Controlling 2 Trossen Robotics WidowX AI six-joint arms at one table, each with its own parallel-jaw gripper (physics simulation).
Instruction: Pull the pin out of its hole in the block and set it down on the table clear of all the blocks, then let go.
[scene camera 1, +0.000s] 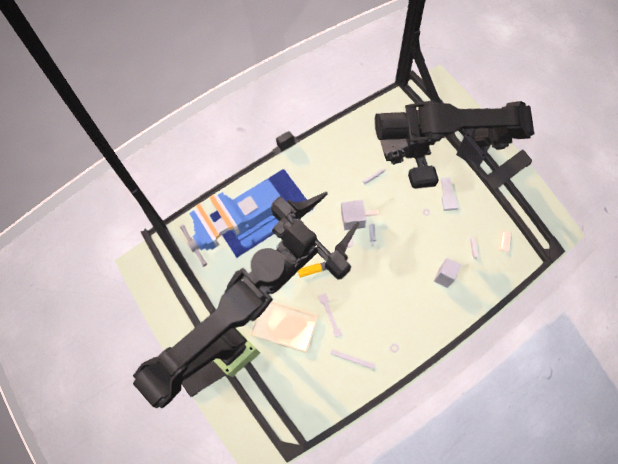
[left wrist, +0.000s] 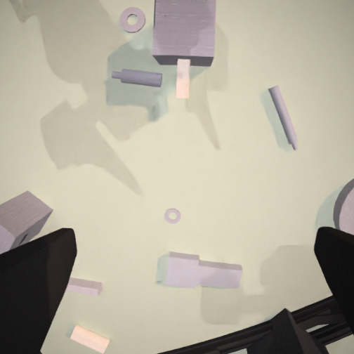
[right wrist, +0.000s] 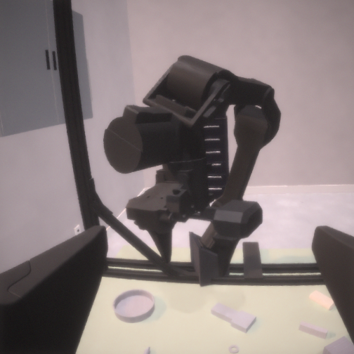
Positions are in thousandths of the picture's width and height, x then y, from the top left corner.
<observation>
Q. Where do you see my left gripper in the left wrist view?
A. At 558, 682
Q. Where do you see my right gripper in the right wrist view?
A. At 600, 674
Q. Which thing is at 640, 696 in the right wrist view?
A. My left gripper.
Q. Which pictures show my left gripper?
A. Scene camera 1, the left wrist view and the right wrist view: all of them.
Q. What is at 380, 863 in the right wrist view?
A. A round dish.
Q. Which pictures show my right gripper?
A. Scene camera 1 and the right wrist view only.
</observation>
